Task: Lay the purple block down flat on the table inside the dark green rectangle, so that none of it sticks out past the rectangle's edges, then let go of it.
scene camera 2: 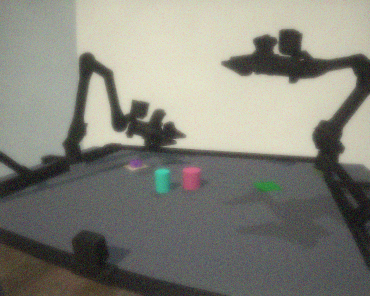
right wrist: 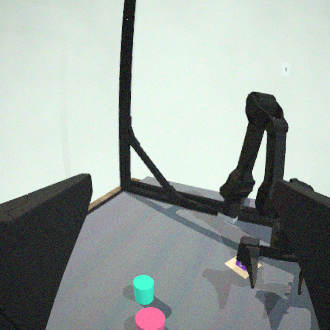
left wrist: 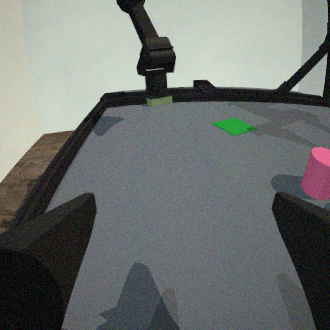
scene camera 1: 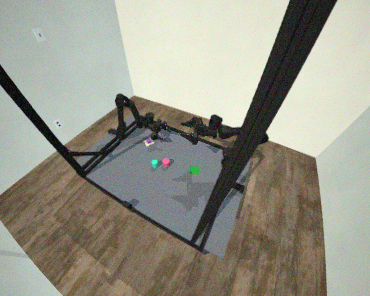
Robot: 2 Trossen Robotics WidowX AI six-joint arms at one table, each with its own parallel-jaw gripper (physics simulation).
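Places are measured from the left arm's base along level axes (x ahead, y left, z up), in metres.
Pixels of known places: left gripper, fingertip midpoint: (scene camera 2: 181, 139) (right wrist: 276, 290) (left wrist: 188, 203) (scene camera 1: 167, 135); right gripper, fingertip midpoint: (scene camera 2: 225, 61) (right wrist: 187, 186) (scene camera 1: 180, 128); left arm's base at its link origin: (scene camera 2: 74, 161) (right wrist: 229, 211) (scene camera 1: 122, 137); right arm's base at its link origin: (scene camera 2: 326, 169) (left wrist: 156, 94).
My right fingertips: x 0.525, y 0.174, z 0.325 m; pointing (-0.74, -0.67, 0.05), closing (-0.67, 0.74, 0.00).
Note:
For each thing: its top centre in the pictures, then the offset to it from my right fingertips. "spot": a spot on its surface instead.
- purple block at its top centre: (right wrist: 245, 259) (scene camera 2: 135, 161) (scene camera 1: 148, 140) dz -0.325, dx -0.338, dy -0.032 m
- beige square at a spot on its surface: (right wrist: 232, 266) (scene camera 2: 136, 168) spot: dz -0.343, dx -0.313, dy -0.052 m
- green rectangle at a spot on its surface: (left wrist: 234, 126) (scene camera 2: 265, 185) (scene camera 1: 193, 169) spot: dz -0.343, dx +0.115, dy +0.034 m
- teal cylinder at its top centre: (right wrist: 143, 281) (scene camera 2: 162, 171) (scene camera 1: 154, 162) dz -0.290, dx -0.106, dy -0.148 m
- pink cylinder at its top centre: (left wrist: 327, 156) (right wrist: 149, 318) (scene camera 2: 191, 170) (scene camera 1: 166, 161) dz -0.295, dx -0.057, dy -0.082 m
The purple block (scene camera 1: 149, 141) (scene camera 2: 136, 163) (right wrist: 240, 264) sits on a beige square (scene camera 2: 136, 168) (right wrist: 232, 266); a finger of my left gripper partly hides it in the right wrist view. The green rectangle (scene camera 1: 194, 170) (scene camera 2: 267, 186) (left wrist: 234, 126) lies flat on the table, with no block on it. My left gripper (scene camera 1: 161, 131) (scene camera 2: 180, 138) (left wrist: 188, 203) (right wrist: 276, 290) is open and empty, above the table near the purple block, to its right in scene camera 2. My right gripper (scene camera 1: 189, 132) (scene camera 2: 234, 69) (right wrist: 187, 186) is open and empty, high above the table.
A teal cylinder (scene camera 1: 154, 163) (scene camera 2: 162, 180) (right wrist: 144, 289) and a pink cylinder (scene camera 1: 166, 162) (scene camera 2: 192, 178) (left wrist: 318, 174) (right wrist: 150, 319) stand side by side between the beige square and the green rectangle. A black frame runs around the table; a black box (scene camera 2: 90, 248) sits at its near edge.

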